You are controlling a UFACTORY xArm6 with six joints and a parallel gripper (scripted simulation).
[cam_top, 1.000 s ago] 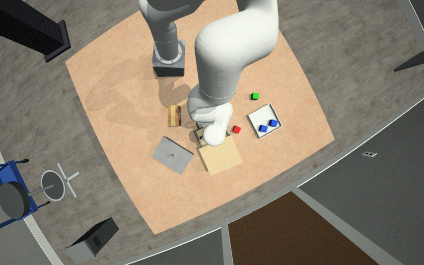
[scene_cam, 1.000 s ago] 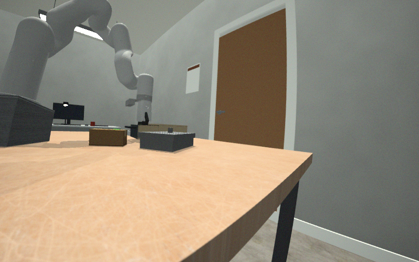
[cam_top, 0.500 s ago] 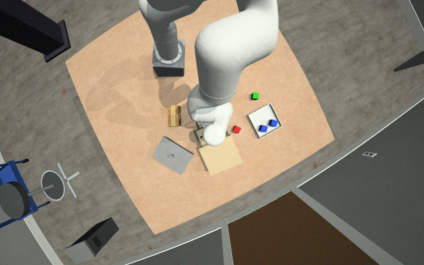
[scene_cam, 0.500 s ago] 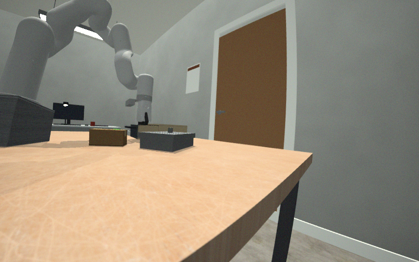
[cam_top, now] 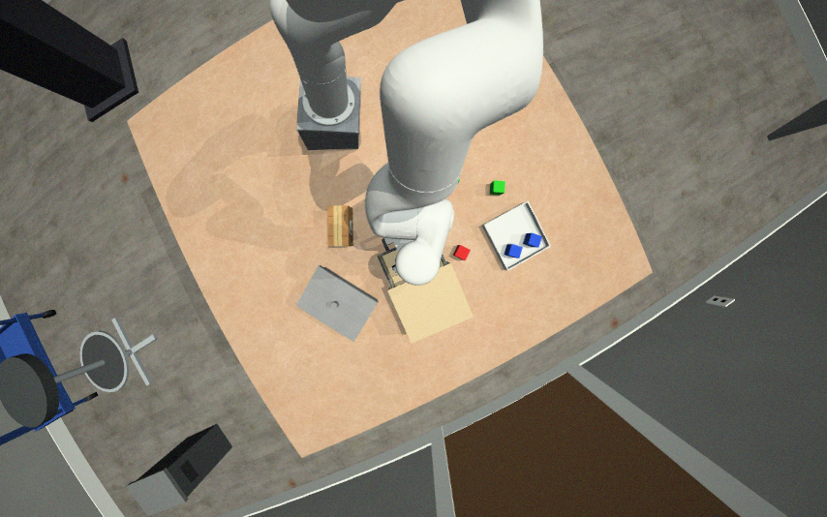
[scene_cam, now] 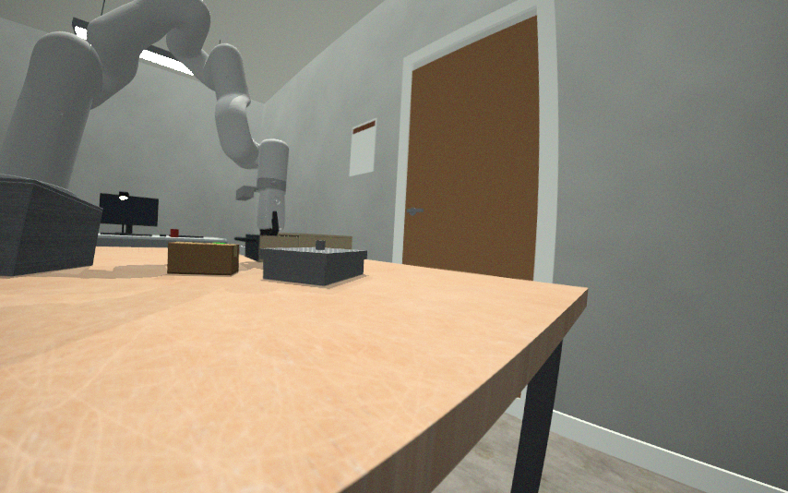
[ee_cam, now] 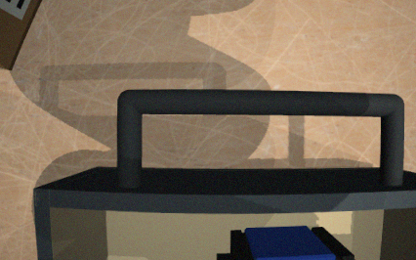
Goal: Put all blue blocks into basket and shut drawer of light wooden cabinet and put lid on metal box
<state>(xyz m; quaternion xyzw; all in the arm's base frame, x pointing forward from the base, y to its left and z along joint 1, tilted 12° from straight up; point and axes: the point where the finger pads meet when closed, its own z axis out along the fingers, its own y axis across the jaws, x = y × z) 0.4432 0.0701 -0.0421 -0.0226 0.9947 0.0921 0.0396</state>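
My hand is 28 cm to the right of the white basket, 5 cm short of it and 3 cm above it. Also, from my hand: light wooden cabinet (7 cm ahead, 1 cm to the right); then small brown box (16 cm to the right, 15 cm behind); then red block (12 cm to the left, 4 cm ahead, 2 cm below).
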